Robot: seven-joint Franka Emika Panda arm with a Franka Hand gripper.
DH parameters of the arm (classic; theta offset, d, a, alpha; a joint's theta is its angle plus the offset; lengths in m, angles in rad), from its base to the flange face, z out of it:
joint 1: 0 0.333 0 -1.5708
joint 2: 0 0 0 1.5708
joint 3: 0 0.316 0.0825 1.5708
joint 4: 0 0 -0.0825 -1.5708
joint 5: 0 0.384 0 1.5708
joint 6: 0 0 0.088 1.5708
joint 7: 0 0.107 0 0
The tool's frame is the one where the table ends.
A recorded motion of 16 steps. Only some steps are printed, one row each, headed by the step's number.
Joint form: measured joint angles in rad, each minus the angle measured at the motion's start. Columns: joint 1, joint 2, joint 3, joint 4, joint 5, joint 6, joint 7.
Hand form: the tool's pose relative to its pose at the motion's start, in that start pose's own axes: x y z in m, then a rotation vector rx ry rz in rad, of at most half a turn. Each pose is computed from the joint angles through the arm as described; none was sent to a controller.
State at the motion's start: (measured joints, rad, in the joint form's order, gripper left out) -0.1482 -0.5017 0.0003 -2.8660 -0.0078 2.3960 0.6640
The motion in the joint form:
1: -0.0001 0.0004 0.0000 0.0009 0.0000 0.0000 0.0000
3: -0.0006 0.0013 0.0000 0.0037 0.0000 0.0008 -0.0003
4: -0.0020 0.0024 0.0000 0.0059 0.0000 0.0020 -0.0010
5: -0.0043 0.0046 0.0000 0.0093 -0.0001 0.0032 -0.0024
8: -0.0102 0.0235 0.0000 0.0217 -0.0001 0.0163 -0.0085
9: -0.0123 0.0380 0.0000 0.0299 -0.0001 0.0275 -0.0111
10: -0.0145 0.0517 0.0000 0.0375 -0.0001 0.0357 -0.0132
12: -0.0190 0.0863 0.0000 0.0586 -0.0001 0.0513 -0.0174
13: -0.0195 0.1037 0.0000 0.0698 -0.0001 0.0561 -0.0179
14: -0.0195 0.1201 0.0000 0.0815 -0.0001 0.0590 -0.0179
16: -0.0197 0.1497 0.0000 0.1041 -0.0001 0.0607 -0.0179
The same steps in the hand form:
1: 0.0003 -0.0002 -0.0002 0.0003 0.0004 0.0001
3: 0.0012 -0.0006 -0.0011 0.0019 0.0025 0.0003
4: 0.0021 -0.0008 -0.0018 0.0033 0.0044 0.0010
5: 0.0036 -0.0009 -0.0025 0.0047 0.0064 0.0018
8: 0.0090 -0.0025 -0.0022 0.0085 0.0117 0.0016
9: 0.0124 -0.0042 -0.0015 0.0114 0.0156 0.0011
10: 0.0155 -0.0055 -0.0005 0.0126 0.0173 0.0011
12: 0.0230 -0.0092 0.0019 0.0138 0.0191 0.0014
13: 0.0264 -0.0114 0.0033 0.0129 0.0179 0.0013
14: 0.0296 -0.0138 0.0044 0.0119 0.0165 0.0013
16: 0.0356 -0.0182 0.0063 0.0087 0.0122 0.0015

